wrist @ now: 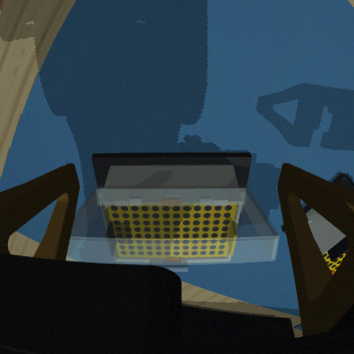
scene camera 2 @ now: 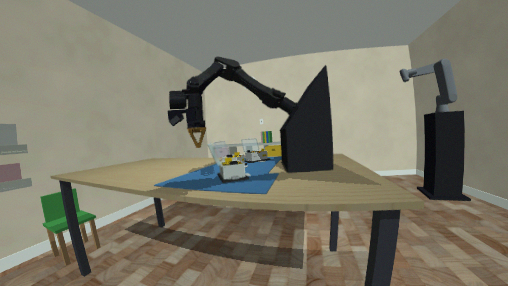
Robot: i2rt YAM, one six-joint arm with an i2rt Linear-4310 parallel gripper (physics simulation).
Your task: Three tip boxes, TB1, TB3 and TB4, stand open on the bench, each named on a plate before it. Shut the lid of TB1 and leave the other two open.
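Frame: origin at the arm's base, x ahead, y left, z up, level; centimetres.
Seen in the pictures: gripper, fingertip midpoint: (wrist: 177, 174) (scene camera 2: 198, 147); arm's base, origin of the base link: (scene camera 2: 294, 110).
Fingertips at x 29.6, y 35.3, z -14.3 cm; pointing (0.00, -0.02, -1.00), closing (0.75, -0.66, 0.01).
Note:
Offsets run from my fingertips to a thing's top centre. "pt": to the spot under its first point. Level surfaces: height alone.
In the wrist view one tip box {pt dx -3.2, dy -3.1, dz -1.4 cm} (wrist: 172, 220) with a yellow tip rack lies between and below the fingers. Its clear lid {pt dx +0.3, dy -6.1, dz +0.8 cm} (wrist: 257, 247) stands open, tilted over the rack. Part of a second box {dx +3.3, dy -29.2, dz -6.9 cm} (wrist: 325, 227) shows at the right, behind a finger. In the scene view a white box {dx -9.6, dy -10.0, dz -6.9 cm} (scene camera 2: 232, 171) with a raised clear lid {pt dx +8.8, dy -21.6, dz -4.1 cm} (scene camera 2: 218, 151) stands nearest. Another open box {dx +1.4, dy -50.5, dz -6.9 cm} (scene camera 2: 256, 155) with a raised lid {pt dx +9.3, dy -54.7, dz -2.2 cm} (scene camera 2: 249, 143) stands farther back; parts between them overlap. No name plate is readable, so I cannot tell which is TB1. My gripper (scene camera 2: 198, 145) (wrist: 177, 174) is open and empty, above the boxes.
A blue mat {dz -13.5 cm} (scene camera 2: 197, 183) (wrist: 240, 50) lies under the boxes on the wooden table {dz -13.8 cm} (scene camera 2: 115, 172). The arm's black stand (scene camera 2: 310, 135) rises at the right of the mat. A yellow object (scene camera 2: 273, 150) and upright books (scene camera 2: 266, 136) show behind.

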